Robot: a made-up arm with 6 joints.
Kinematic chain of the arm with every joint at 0, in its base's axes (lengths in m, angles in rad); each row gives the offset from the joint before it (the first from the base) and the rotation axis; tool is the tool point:
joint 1: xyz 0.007 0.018 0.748 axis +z
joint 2: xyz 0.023 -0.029 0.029 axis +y
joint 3: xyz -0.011 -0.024 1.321 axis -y
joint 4: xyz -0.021 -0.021 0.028 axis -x
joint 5: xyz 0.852 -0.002 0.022 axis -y
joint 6: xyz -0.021 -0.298 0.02 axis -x
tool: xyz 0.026 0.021 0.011
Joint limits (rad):
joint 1: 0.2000..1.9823
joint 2: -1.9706..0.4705
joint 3: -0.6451..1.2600
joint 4: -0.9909..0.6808
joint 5: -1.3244..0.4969
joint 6: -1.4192..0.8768
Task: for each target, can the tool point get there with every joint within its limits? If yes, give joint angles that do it. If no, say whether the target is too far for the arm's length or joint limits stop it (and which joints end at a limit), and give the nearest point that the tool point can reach.
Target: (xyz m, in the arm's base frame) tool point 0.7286 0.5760 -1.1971
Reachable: no: joint limits stop it (at a limit: joint 2, joint 3, joint 4, joint 5, joint 6) | nearest point 0.6765 0.5357 1.0808 | short by 2.279 m
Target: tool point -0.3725 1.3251 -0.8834
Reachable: no: joint limits stop it (at a limit: joint 1, joint 2, joint 4, joint 5) | nearest point -0.0862 0.8916 1.0889 | short by 2.040 m
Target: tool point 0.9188 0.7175 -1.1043
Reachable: no: joint limits stop it (at a limit: joint 2, joint 3, joint 4, joint 5) | nearest point 0.6786 0.5332 1.0808 | short by 2.206 m
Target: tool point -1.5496 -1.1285 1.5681
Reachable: yes | joints 0.4522 -1.4019 0.9872 -0.2225 -0.7405 0.4318
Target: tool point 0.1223 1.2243 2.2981
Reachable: yes | joints 1.7752 0.2521 0.5559 -0.3378 -0.4201 -0.2433
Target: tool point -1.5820 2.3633 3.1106
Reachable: no: too far | nearest point -0.3168 1.4107 2.3800 | short by 1.744 m
